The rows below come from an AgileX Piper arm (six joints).
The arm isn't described. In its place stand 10 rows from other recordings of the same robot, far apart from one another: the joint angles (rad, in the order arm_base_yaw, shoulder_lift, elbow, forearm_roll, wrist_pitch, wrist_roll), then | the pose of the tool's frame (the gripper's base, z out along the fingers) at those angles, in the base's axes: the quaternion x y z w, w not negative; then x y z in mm.
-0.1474, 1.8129, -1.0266, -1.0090, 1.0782, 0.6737 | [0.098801, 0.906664, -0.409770, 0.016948, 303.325, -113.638, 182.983]
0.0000, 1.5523, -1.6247, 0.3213, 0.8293, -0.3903 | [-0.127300, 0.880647, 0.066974, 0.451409, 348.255, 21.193, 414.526]
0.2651, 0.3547, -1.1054, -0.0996, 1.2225, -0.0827 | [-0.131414, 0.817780, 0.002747, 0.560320, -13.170, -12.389, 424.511]
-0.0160, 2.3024, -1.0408, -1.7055, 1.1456, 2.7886 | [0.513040, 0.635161, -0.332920, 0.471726, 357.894, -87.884, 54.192]
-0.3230, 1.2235, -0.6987, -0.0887, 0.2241, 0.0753 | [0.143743, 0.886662, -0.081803, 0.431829, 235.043, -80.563, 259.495]
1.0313, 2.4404, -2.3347, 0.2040, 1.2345, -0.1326 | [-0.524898, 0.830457, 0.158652, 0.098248, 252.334, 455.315, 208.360]
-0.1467, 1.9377, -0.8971, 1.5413, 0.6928, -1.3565 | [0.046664, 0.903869, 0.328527, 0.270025, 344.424, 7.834, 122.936]
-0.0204, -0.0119, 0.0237, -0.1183, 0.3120, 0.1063 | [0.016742, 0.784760, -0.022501, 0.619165, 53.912, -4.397, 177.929]
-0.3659, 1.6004, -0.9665, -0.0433, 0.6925, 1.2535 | [0.704222, 0.690345, 0.056053, 0.156052, 281.336, -110.488, 206.562]
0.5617, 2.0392, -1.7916, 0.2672, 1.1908, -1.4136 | [-0.802736, 0.572138, 0.072027, 0.151940, 354.836, 249.669, 253.351]
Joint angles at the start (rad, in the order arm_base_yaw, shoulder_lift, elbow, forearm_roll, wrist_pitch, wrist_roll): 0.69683 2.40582 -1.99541 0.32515 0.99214 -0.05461
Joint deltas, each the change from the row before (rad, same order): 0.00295 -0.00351 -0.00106 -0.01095 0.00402 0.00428; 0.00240 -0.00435 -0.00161 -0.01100 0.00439 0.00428; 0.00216 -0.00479 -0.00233 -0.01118 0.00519 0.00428; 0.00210 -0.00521 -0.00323 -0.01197 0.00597 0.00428; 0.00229 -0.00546 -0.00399 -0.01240 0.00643 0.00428; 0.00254 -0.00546 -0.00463 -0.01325 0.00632 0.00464; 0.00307 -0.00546 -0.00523 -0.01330 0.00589 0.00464; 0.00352 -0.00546 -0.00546 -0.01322 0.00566 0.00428; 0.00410 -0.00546 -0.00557 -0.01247 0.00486 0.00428; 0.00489 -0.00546 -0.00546 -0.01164 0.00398 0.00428; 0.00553 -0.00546 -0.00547 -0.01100 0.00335 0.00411; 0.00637 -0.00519 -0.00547 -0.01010 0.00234 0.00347
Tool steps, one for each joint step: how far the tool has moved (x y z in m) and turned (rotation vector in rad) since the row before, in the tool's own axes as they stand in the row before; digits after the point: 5 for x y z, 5 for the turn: 0.00008 0.00120 -0.00150 0.00769 0.00097 -0.00563; -0.00013 0.00108 -0.00211 0.00773 -0.00022 -0.00543; -0.00027 0.00105 -0.00251 0.00784 -0.00067 -0.00550; -0.00042 0.00105 -0.00293 0.00842 -0.00123 -0.00607; -0.00053 0.00116 -0.00322 0.00870 -0.00177 -0.00658; -0.00064 0.00122 -0.00336 0.00939 -0.00251 -0.00688; -0.00076 0.00147 -0.00346 0.00935 -0.00350 -0.00736; -0.00080 0.00166 -0.00350 0.00923 -0.00397 -0.00798; -0.00086 0.00197 -0.00351 0.00851 -0.00488 -0.00799; -0.00087 0.00237 -0.00345 0.00765 -0.00561 -0.00814; -0.00090 0.00269 -0.00343 0.00694 -0.00624 -0.00846; -0.00093 0.00312 -0.00327 0.00595 -0.00694 -0.00927
